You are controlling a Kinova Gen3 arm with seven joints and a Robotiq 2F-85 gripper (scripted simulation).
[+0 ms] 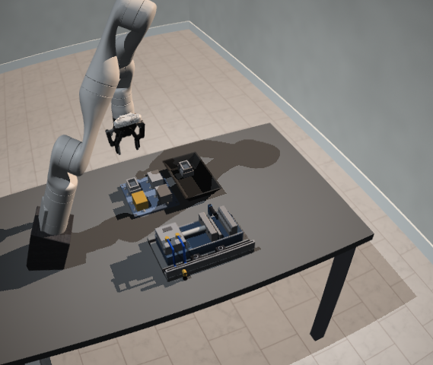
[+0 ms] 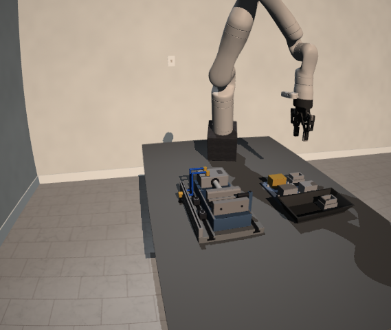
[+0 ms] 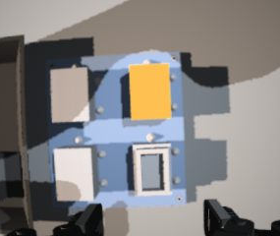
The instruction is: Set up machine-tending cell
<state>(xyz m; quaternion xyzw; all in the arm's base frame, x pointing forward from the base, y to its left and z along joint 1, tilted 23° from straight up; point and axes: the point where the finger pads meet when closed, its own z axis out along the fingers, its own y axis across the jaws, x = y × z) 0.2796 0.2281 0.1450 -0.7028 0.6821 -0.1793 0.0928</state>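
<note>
Right now the brass blank is 18 cm below my hand and 9 cm to the right of it.
</note>
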